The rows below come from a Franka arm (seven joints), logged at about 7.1 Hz.
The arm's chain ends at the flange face. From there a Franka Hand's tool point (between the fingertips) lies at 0.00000 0.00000 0.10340 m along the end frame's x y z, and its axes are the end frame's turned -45 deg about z.
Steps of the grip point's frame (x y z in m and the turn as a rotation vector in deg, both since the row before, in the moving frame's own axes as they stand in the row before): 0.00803 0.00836 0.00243 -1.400 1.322 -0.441; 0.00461 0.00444 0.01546 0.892 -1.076 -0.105; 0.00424 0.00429 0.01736 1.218 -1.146 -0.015; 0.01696 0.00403 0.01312 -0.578 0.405 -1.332
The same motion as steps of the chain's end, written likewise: 0.00812 0.00015 0.00249 -0.055 1.925 -0.441; 0.00891 -0.00036 0.01549 -0.130 -1.392 -0.105; 0.00905 0.00013 0.01740 0.051 -1.672 -0.015; 0.01359 -0.00935 0.01313 -0.122 0.695 -1.332
